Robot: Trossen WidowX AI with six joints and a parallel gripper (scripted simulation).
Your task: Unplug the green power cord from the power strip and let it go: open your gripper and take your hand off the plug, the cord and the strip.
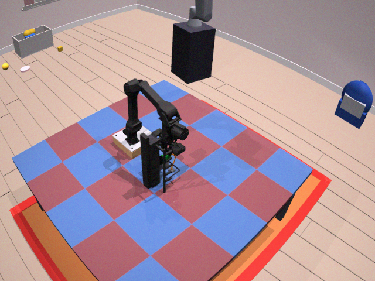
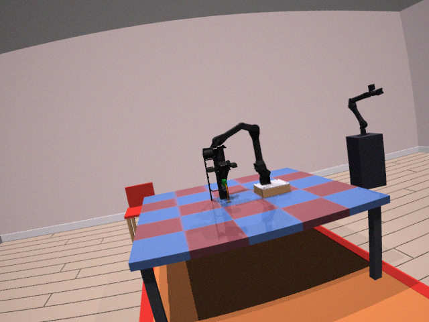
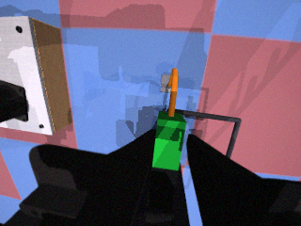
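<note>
Now: the green plug 3 cm to the right of my gripper tip and 1 cm ahead of it. The rest, counted from my gripper tip: thin black rack: 10 cm ahead, 8 cm to the right, 1 cm above; black power strip: 11 cm to the right, 2 cm ahead, 1 cm above.
</note>
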